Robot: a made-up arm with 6 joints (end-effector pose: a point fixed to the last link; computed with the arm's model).
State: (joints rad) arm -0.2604 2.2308 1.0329 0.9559 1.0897 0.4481
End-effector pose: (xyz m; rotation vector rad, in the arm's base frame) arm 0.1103 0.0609 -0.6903 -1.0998 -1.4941 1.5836
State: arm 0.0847 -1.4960 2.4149 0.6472 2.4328 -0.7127
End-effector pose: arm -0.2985 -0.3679 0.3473 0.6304 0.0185 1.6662
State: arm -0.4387 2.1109 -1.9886 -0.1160 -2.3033 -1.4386
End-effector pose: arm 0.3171 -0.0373 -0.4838 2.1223 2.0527 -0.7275
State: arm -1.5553 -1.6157 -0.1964 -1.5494 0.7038 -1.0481
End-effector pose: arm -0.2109 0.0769 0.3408 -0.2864 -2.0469 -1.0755
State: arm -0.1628 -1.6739 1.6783 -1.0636 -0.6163 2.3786
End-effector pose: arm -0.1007 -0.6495 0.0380 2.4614 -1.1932 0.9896
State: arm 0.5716 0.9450 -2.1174 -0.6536 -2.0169 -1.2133
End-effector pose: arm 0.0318 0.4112 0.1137 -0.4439 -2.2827 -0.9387
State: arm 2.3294 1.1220 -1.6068 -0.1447 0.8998 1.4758
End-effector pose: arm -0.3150 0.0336 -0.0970 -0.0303 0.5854 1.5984
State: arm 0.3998 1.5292 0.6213 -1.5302 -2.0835 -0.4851
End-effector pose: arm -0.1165 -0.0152 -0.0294 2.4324 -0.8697 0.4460
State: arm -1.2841 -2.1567 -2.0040 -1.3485 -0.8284 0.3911
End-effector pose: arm -0.5116 -0.2525 0.0135 0.5957 -0.1538 2.4180
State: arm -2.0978 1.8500 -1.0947 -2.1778 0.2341 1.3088
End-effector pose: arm -0.0309 -0.2973 -0.2731 2.3900 -0.0350 -1.7057
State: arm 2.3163 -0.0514 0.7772 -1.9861 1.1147 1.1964
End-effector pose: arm 0.0835 0.0933 0.3720 -0.1119 -0.6594 -1.1580
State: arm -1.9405 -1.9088 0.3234 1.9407 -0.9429 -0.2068
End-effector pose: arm -0.5324 -0.3157 -0.0280 -2.7496 0.6429 0.2568
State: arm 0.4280 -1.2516 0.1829 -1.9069 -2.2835 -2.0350
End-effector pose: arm 0.4854 -0.3946 -0.0450 2.1433 1.3753 -1.3501
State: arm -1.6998 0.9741 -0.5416 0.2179 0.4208 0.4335
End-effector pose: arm 0.3147 -0.3016 -0.2747 -0.5220 0.5341 -1.8614
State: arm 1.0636 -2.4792 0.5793 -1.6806 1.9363 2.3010
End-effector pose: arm 0.5015 0.0462 -0.3712 -0.3908 1.5594 -0.4762
